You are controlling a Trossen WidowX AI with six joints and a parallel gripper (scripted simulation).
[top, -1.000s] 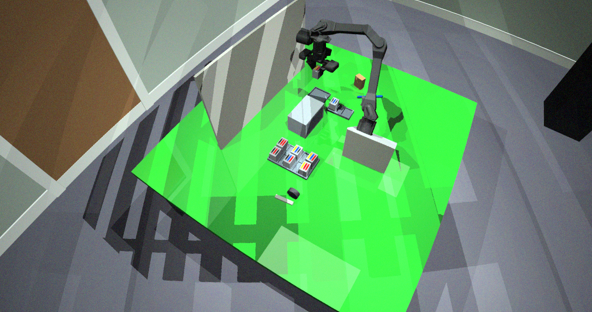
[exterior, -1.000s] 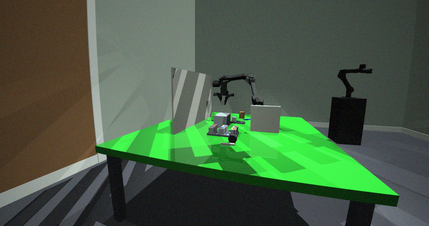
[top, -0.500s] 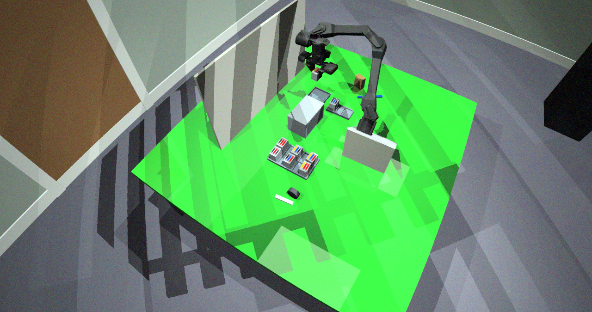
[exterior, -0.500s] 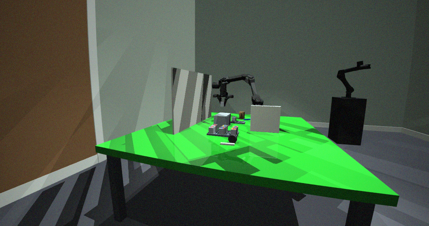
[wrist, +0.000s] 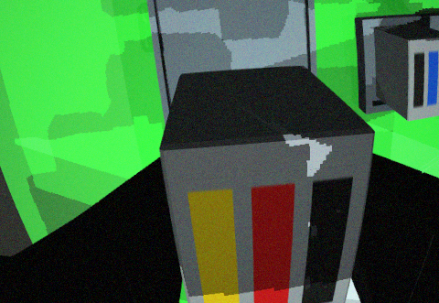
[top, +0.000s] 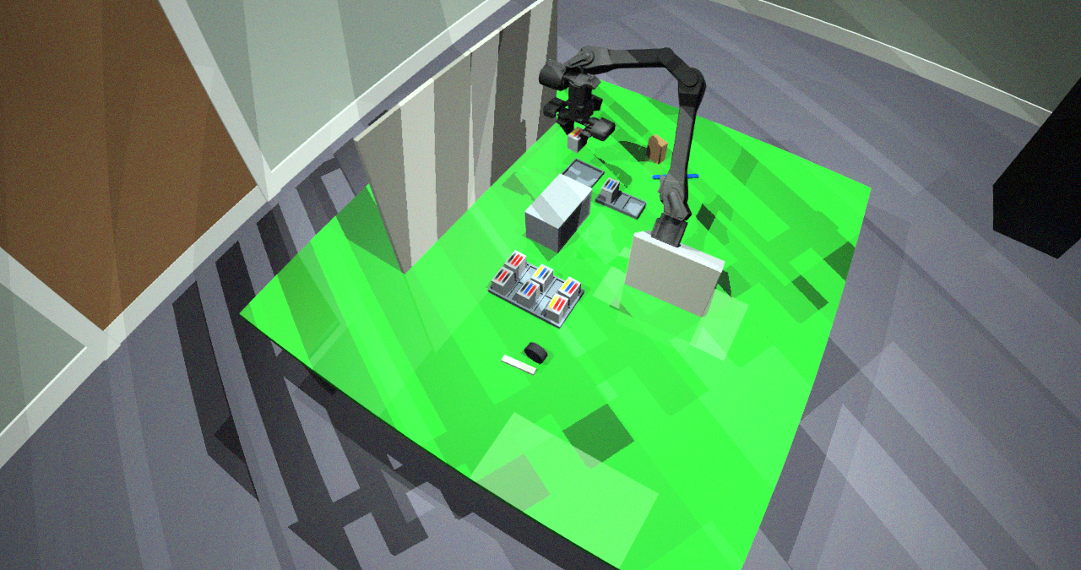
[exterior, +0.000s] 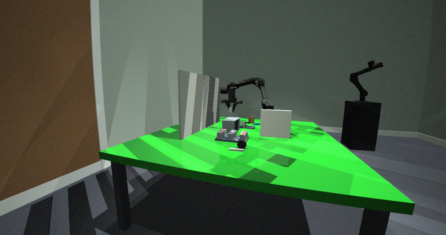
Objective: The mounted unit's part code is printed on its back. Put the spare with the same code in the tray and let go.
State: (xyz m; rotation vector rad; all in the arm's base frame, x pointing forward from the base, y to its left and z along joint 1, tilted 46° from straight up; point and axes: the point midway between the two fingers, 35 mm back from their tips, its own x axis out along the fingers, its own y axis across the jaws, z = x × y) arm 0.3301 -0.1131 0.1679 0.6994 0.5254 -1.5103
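My gripper tip is now 140 mm above the tray and 10 mm past it. The rest, counted from my gripper tip: rack (150 mm behind, 130 mm below, 20 mm to the left); spare (20 mm above); mounted unit (180 mm to the left, 90 mm below, 40 mm behind).
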